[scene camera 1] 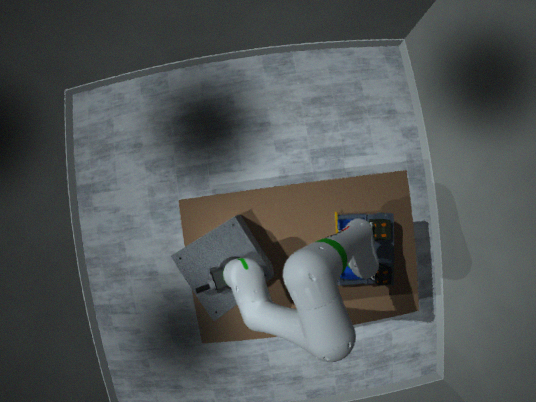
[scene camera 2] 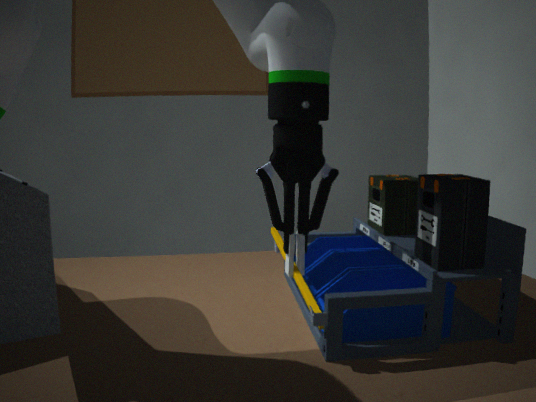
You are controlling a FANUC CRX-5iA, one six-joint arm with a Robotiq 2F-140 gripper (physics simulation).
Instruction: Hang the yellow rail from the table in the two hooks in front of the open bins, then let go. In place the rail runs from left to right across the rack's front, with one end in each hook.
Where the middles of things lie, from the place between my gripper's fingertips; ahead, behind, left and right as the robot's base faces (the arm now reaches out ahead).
My hand is 220 mm short of the green case [scene camera 2: 392,199], 50 mm to the right of it and 90 mm below it.
